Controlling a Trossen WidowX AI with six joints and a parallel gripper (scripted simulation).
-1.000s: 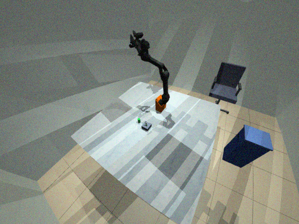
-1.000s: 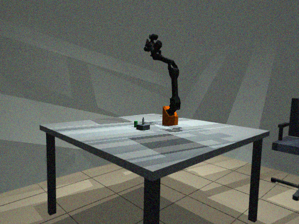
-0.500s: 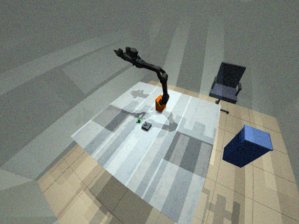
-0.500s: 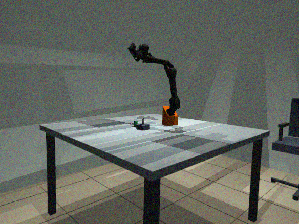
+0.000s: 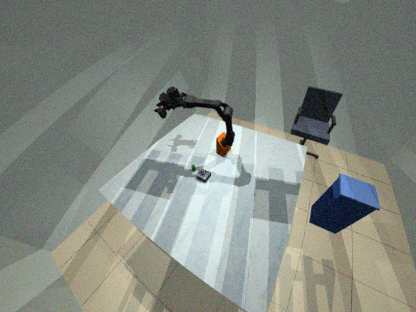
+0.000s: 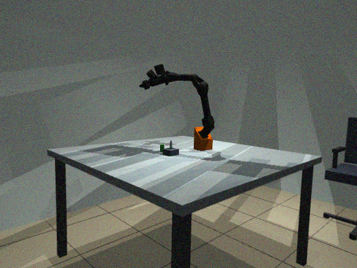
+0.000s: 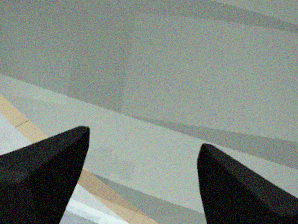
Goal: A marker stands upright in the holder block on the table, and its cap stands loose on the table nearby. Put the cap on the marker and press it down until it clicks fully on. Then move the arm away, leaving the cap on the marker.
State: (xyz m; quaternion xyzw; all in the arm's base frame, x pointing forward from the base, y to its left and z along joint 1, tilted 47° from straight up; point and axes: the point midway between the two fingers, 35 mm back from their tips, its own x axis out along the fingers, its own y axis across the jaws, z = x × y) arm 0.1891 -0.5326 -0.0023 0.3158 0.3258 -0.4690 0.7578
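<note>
My gripper tip is now 40 mm short of the green cap, 280 mm to the right of it and 430 mm above it. From my gripper tip the other things lie so: dark holder block 60 mm ahead, 390 mm to the left, 440 mm below.
</note>
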